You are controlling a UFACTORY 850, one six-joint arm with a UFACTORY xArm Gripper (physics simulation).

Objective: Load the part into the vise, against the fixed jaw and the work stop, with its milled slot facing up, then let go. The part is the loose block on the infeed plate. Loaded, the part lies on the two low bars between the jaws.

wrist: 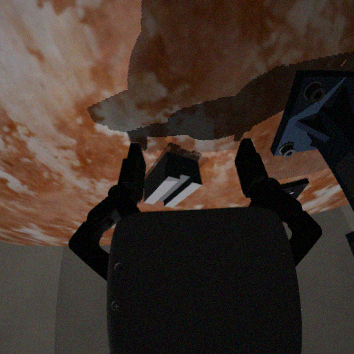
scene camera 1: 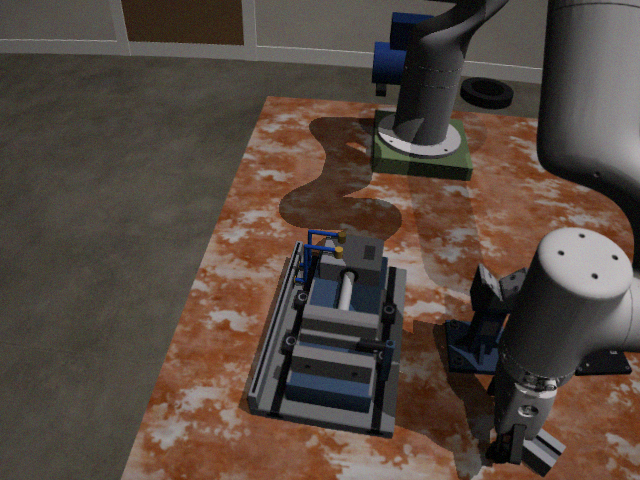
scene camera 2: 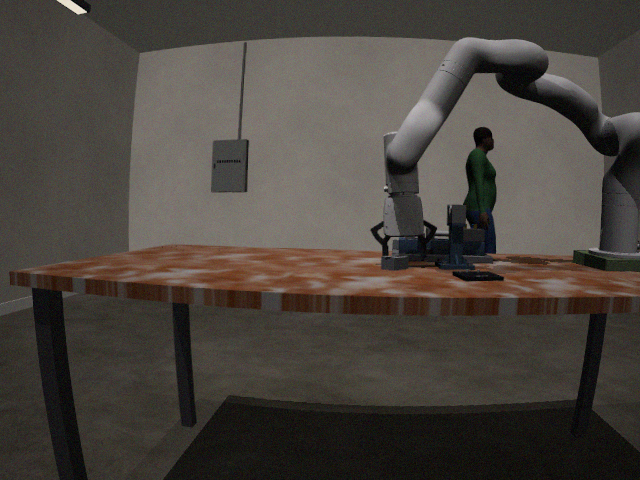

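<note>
The part, a grey block (scene camera 1: 537, 455) (scene camera 2: 394, 263) (wrist: 186, 168), lies on the table with its milled slot facing up. My gripper (scene camera 1: 506, 455) (scene camera 2: 403, 252) (wrist: 190, 150) is open and empty, low beside the block. In the wrist view the block shows between the spread fingers, nearer the left one. The vise (scene camera 1: 341, 395) (scene camera 2: 436, 244) stands on a grey base. The plain block-like jaw (scene camera 1: 330, 363) is at its near end, the other jaw (scene camera 1: 340, 319) toward the screw. The work stop (scene camera 1: 387, 359) is a blue post with a dark rod. The low bars are mostly hidden between the jaws.
A blue stand (scene camera 1: 473, 356) (scene camera 2: 455, 253) (wrist: 312, 117) with an angled head rises between vise and arm. A flat black plate (scene camera 1: 604, 364) (scene camera 2: 478, 276) (wrist: 298, 189) lies beyond it, apart from the block. Blue nozzles (scene camera 1: 323, 248) overhang the vise's far end.
</note>
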